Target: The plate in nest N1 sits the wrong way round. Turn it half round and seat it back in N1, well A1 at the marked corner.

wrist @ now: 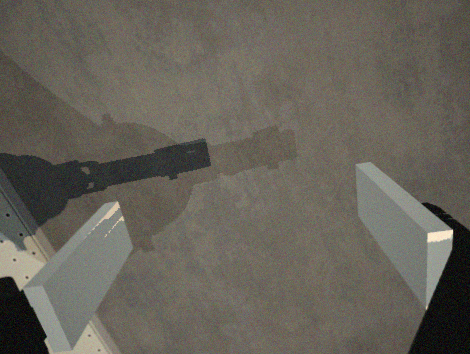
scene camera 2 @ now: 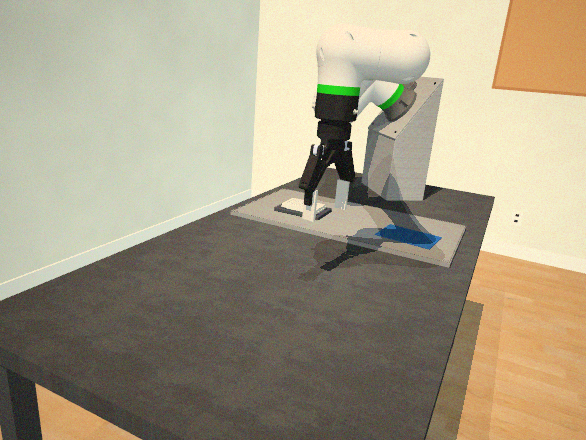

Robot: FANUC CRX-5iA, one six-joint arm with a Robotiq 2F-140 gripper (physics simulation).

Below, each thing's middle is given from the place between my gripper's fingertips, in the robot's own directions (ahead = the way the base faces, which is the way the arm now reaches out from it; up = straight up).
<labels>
I see the flat blue rectangle (scene camera 2: 401,234) 370 mm behind my hand, 160 mm to the left of it and 140 mm below it.
</labels>
